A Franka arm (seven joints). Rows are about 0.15 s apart.
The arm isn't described. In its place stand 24 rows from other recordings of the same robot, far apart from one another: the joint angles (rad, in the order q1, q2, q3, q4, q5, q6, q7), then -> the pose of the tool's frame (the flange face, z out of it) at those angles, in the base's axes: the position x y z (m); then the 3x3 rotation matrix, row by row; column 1 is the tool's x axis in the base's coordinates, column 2 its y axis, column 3 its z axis.
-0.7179 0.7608 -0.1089 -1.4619 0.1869 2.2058 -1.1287 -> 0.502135, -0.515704, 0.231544; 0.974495, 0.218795, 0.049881; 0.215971, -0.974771, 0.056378; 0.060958, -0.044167, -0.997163
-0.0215 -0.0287 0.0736 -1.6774 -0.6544 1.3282 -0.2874 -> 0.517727, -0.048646, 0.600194; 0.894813, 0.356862, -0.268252; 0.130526, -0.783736, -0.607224; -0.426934, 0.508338, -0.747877
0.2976 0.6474 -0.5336 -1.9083 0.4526 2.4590 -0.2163 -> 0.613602, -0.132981, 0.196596; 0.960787, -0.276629, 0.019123; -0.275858, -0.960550, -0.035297; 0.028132, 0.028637, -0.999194
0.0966 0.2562 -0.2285 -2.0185 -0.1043 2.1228 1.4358 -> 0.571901, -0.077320, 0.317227; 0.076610, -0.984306, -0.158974; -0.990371, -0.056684, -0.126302; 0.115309, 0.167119, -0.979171
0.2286 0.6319 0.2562 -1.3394 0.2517 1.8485 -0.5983 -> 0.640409, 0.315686, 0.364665; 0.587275, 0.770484, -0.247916; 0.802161, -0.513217, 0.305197; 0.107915, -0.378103, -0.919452
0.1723 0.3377 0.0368 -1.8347 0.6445 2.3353 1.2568 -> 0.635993, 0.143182, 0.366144; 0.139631, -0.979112, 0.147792; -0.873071, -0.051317, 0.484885; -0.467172, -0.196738, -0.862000
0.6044 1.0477 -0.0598 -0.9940 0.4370 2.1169 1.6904 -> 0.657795, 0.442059, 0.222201; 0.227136, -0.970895, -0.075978; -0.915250, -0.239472, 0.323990; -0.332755, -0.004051, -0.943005
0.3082 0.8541 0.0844 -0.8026 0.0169 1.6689 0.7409 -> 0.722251, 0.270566, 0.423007; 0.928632, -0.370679, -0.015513; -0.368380, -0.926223, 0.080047; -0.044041, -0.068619, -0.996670
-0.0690 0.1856 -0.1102 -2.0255 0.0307 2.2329 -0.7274 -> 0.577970, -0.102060, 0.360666; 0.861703, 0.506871, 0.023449; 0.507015, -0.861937, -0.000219; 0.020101, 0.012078, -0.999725
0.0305 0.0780 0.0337 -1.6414 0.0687 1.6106 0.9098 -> 0.573144, 0.043328, 0.550709; 0.651541, -0.750220, -0.112531; -0.748681, -0.659822, 0.064119; -0.122354, 0.042474, -0.991577
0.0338 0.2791 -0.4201 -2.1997 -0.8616 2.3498 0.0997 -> 0.502693, -0.216359, 0.262087; 0.960012, 0.237267, -0.148598; 0.096820, -0.779410, -0.618988; -0.262684, 0.579849, -0.771215
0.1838 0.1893 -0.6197 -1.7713 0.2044 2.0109 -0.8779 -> 0.572236, -0.230043, 0.476122; 0.923352, 0.366503, 0.114437; 0.365438, -0.930322, 0.030918; 0.117795, 0.013271, -0.992949
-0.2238 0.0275 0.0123 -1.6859 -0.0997 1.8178 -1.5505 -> 0.567015, -0.130204, 0.576856; 0.214860, 0.973165, 0.082368; 0.971908, -0.204759, -0.116057; -0.096077, 0.104990, -0.989821
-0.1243 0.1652 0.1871 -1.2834 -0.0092 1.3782 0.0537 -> 0.583375, 0.024433, 0.648375; 0.997622, 0.005576, -0.068694; 0.006786, -0.999826, 0.017384; -0.068585, -0.017809, -0.997486
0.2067 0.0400 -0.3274 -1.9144 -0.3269 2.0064 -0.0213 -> 0.570098, -0.086466, 0.480352; 0.999033, 0.026633, 0.034995; 0.036182, -0.950108, -0.309816; 0.024998, 0.310783, -0.950152
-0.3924 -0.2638 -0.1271 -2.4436 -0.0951 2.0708 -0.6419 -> 0.375617, -0.220491, 0.390756; 0.977123, 0.176031, -0.119346; 0.178412, -0.983910, 0.009483; -0.115756, -0.030558, -0.992807
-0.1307 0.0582 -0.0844 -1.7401 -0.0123 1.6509 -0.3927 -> 0.551684, -0.120771, 0.518794; 0.973488, 0.175317, -0.146920; 0.179350, -0.983678, 0.014564; -0.141969, -0.040528, -0.989041
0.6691 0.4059 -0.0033 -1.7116 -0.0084 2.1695 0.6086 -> 0.522986, 0.410631, 0.359314; 0.996983, 0.062539, 0.045972; 0.061407, -0.997783, 0.025648; 0.047474, -0.022748, -0.998613
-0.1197 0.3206 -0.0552 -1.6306 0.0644 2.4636 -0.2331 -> 0.684347, -0.116250, 0.491102; 0.872693, 0.007226, 0.488215; 0.041405, -0.997384, -0.059249; 0.486510, 0.071920, -0.870710
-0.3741 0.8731 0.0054 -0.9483 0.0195 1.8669 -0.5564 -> 0.727923, -0.281355, 0.354628; 0.982484, 0.179320, 0.050697; 0.179312, -0.983781, 0.004743; 0.050725, 0.004431, -0.998703
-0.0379 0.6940 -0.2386 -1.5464 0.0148 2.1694 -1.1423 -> 0.679261, -0.166697, 0.247269; 0.609979, 0.787728, -0.086086; 0.778130, -0.615973, -0.122846; -0.149796, 0.007947, -0.988685
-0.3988 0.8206 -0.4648 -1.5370 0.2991 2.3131 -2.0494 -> 0.504623, -0.499545, 0.209022; 0.428057, 0.902285, -0.051474; 0.895813, -0.431140, -0.107874; -0.119526, 0.000065, -0.992831
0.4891 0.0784 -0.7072 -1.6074 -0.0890 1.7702 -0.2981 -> 0.577305, -0.121495, 0.591768; 0.993261, 0.091298, 0.071394; 0.101548, -0.982456, -0.156423; 0.055860, 0.162619, -0.985106
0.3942 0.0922 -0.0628 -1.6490 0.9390 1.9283 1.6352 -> 0.562566, 0.254611, 0.595285; 0.000193, -0.999972, -0.007540; -0.608912, -0.006098, 0.793215; -0.793238, 0.004438, -0.608896
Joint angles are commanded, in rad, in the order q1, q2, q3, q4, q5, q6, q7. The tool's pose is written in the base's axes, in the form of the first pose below.
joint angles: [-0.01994 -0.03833 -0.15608 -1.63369 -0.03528 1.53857 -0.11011]
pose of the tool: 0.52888, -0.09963, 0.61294; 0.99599, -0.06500, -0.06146; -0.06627, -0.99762, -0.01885; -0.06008, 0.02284, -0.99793
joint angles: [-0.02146 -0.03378 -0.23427 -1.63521 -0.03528 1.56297 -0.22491]
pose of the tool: 0.52308, -0.14287, 0.61153; 0.99854, -0.02971, -0.04501; -0.03048, -0.99940, -0.01660; -0.04449, 0.01795, -0.99885
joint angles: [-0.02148 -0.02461 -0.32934 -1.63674 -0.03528 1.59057 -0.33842]
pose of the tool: 0.51244, -0.19376, 0.60793; 0.99947, -0.01083, -0.03085; -0.01139, -0.99978, -0.01780; -0.03065, 0.01814, -0.99937
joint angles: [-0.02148 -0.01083 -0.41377 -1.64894 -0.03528 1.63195 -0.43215]
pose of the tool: 0.50157, -0.23843, 0.59836; 0.99981, -0.00054, -0.01938; -0.00102, -0.99969, -0.02501; -0.01937, 0.02503, -0.99950
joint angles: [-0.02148 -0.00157 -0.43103 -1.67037 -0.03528 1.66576 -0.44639]
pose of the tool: 0.50201, -0.24809, 0.58637; 0.99984, -0.00245, -0.01787; -0.00298, -0.99956, -0.02962; -0.01779, 0.02967, -0.99940
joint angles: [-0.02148 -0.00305 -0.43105 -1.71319 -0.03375 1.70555 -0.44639]
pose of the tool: 0.50288, -0.24836, 0.57011; 0.99983, -0.00127, -0.01837; -0.00177, -0.99964, -0.02683; -0.01833, 0.02686, -0.99947
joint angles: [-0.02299 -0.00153 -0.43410 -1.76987 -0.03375 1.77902 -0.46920]
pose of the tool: 0.50468, -0.25162, 0.54857; 0.99981, 0.01899, -0.00473; 0.01882, -0.99925, -0.03375; -0.00537, 0.03365, -0.99942
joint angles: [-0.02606 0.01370 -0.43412 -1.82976 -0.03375 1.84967 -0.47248]
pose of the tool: 0.50758, -0.25334, 0.51821; 0.99971, 0.02172, -0.01013; 0.02132, -0.99906, -0.03761; -0.01094, 0.03739, -0.99924
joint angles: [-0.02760 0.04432 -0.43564 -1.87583 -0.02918 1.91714 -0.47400]
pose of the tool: 0.51264, -0.25492, 0.48626; 0.99958, 0.02144, -0.01947; 0.02061, -0.99891, -0.04184; -0.02034, 0.04142, -0.99893
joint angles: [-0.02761 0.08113 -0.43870 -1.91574 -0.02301 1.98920 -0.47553]
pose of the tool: 0.51774, -0.25669, 0.45444; 0.99948, 0.02044, -0.02478; 0.01920, -0.99859, -0.04958; -0.02576, 0.04908, -0.99846
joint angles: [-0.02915 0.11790 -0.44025 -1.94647 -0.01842 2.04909 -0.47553]
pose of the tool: 0.52114, -0.25848, 0.42593; 0.99927, 0.01817, -0.03352; 0.01623, -0.99821, -0.05752; -0.03451, 0.05693, -0.99778
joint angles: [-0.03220 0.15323 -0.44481 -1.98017 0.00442 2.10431 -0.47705]
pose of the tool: 0.52074, -0.26119, 0.39658; 0.99916, 0.00285, -0.04096; 0.00086, -0.99882, -0.04855; -0.04105, 0.04848, -0.99798
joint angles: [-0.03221 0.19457 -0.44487 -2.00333 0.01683 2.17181 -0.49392]
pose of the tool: 0.52421, -0.26191, 0.36998; 0.99916, 0.01542, -0.03808; 0.01317, -0.99820, -0.05846; -0.03891, 0.05791, -0.99756
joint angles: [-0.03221 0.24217 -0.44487 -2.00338 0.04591 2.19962 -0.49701]
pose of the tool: 0.52864, -0.26226, 0.34684; 0.99874, 0.00394, -0.04994; 0.00149, -0.99880, -0.04898; -0.05007, 0.04884, -0.99755
